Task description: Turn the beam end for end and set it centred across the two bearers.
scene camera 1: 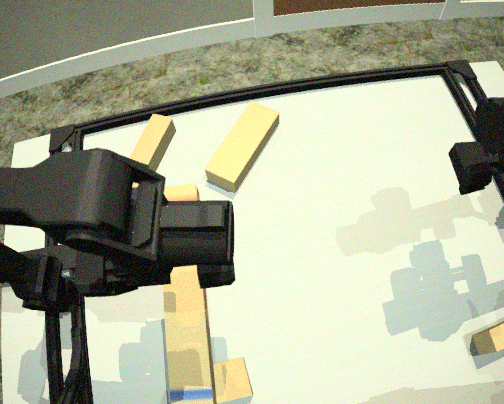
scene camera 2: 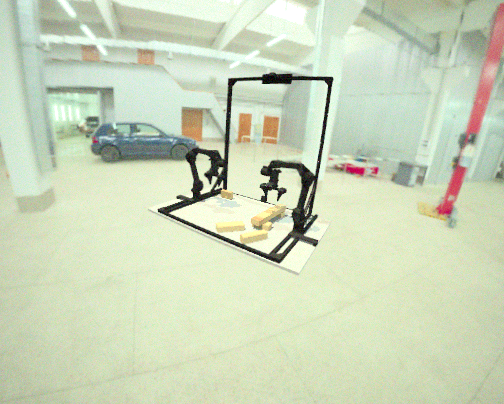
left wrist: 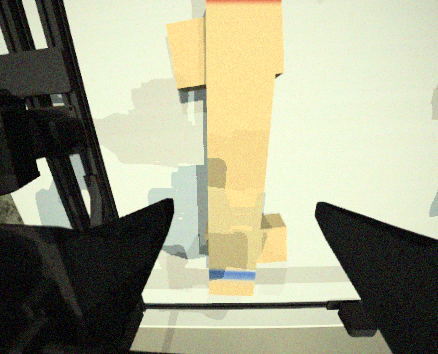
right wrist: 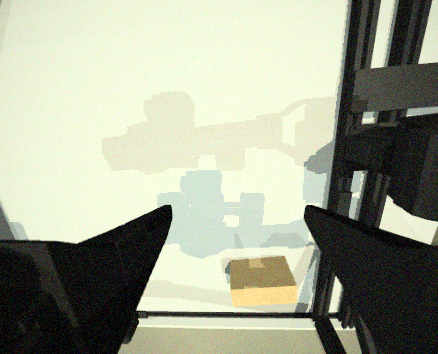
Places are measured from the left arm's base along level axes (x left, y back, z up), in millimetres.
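Pixels of known places: left gripper, fingertip midpoint: (scene camera 1: 169,282) (scene camera 2: 271,199) (left wrist: 244,206); right gripper, fingertip midpoint: (scene camera 1: 484,189) (scene camera 2: 214,186) (right wrist: 237,211); left arm's base at its link origin: (scene camera 1: 61,295) (scene camera 2: 298,230) (left wrist: 60,131); right arm's base at its link origin: (scene camera 2: 196,197) (right wrist: 370,147).
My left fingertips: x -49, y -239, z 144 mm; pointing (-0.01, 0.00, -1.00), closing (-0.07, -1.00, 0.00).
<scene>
For each thing: its middle in the pictures, then the offset to it from my left fingertips.
- long wooden beam at the middle of its body: (left wrist: 236,162) (scene camera 1: 185,298) (scene camera 2: 270,213) dx +1, dy +0, dz -106 mm
- bearer block at the middle of its body: (left wrist: 226,53) (scene camera 2: 262,224) dx +122, dy +5, dz -144 mm
- second block at the middle of its body: (scene camera 1: 211,384) (left wrist: 245,239) dx -139, dy -13, dz -144 mm
The long wooden beam (scene camera 1: 187,325) (scene camera 2: 268,215) (left wrist: 237,115) lies lengthwise over a bearer block (left wrist: 189,52) near its red-banded end; that block sticks out mostly at one side. Its blue-banded end is nearest the bottom in scene camera 1. A second block (scene camera 1: 235,380) (left wrist: 275,245) sticks out from one side near the blue end; whether it supports the beam is hidden. My left gripper (scene camera 2: 273,196) (left wrist: 244,206) is open and empty above the beam, one finger to each side in its wrist view. My right gripper (scene camera 2: 215,180) (right wrist: 237,211) is open and empty, away from the beam.
Two loose wooden blocks, a narrower one (scene camera 1: 153,140) (scene camera 2: 254,236) and a wider one (scene camera 1: 243,145) (scene camera 2: 230,227), lie beyond the red end. Another block (scene camera 1: 487,340) (scene camera 2: 227,194) (right wrist: 262,280) lies on the right arm's side. A black frame (scene camera 1: 260,91) edges the table.
</scene>
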